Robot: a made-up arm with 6 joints. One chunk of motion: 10 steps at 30 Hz.
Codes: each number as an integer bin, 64 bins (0 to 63) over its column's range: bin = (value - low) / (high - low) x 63, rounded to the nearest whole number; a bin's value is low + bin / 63 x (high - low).
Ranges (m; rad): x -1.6..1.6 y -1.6..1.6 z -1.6..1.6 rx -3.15..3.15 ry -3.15..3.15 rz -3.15..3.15
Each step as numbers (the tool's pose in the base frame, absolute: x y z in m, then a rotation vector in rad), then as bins.
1 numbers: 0.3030 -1.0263 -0.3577 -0.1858 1.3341 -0.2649
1 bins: 37 11 24 30 45 29
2 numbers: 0.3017 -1.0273 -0.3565 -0.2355 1.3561 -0.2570
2 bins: 37 11 24 29 45 29
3 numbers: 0.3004 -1.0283 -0.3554 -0.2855 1.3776 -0.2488
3 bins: 37 11 25 29 45 29
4 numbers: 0.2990 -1.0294 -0.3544 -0.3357 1.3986 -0.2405
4 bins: 37 11 25 28 45 29
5 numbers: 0.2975 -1.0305 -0.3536 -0.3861 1.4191 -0.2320
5 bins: 37 11 25 28 46 29
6 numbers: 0.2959 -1.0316 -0.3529 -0.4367 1.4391 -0.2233
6 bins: 37 11 25 27 46 29
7 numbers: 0.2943 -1.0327 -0.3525 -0.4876 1.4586 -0.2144
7 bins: 37 11 25 27 46 29
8 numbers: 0.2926 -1.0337 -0.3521 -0.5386 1.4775 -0.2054
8 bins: 37 11 25 26 46 29
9 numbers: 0.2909 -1.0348 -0.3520 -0.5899 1.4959 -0.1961
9 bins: 37 11 25 26 46 30
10 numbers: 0.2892 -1.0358 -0.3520 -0.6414 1.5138 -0.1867
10 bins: 37 11 25 25 47 30
